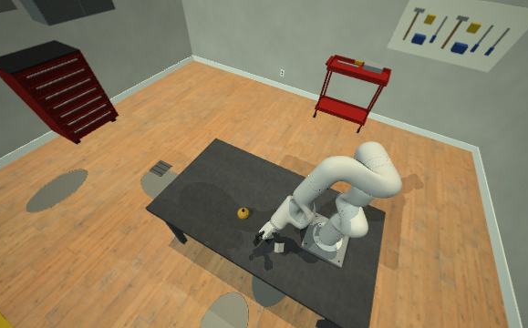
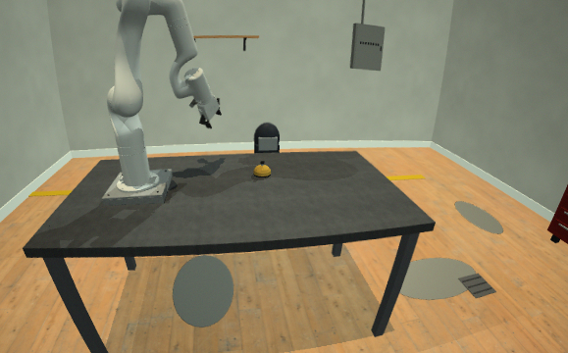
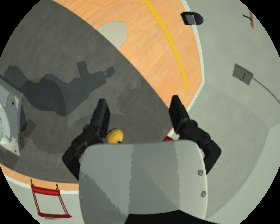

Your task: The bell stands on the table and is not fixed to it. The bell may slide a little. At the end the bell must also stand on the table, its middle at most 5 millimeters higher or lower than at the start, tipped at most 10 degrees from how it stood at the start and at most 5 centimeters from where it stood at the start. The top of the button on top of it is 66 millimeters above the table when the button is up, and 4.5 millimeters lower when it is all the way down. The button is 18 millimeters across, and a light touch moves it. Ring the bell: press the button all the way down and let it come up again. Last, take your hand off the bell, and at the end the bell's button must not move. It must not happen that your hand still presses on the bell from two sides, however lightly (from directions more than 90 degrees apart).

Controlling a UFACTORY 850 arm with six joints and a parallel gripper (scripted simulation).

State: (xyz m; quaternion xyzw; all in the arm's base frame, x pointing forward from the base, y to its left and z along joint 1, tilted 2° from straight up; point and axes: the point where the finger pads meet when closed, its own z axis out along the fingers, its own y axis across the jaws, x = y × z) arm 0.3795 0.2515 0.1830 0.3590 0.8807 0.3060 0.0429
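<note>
Right now my hand is 21 cm to the left of the bell, 20 cm short of it and 19 cm above it.
</note>
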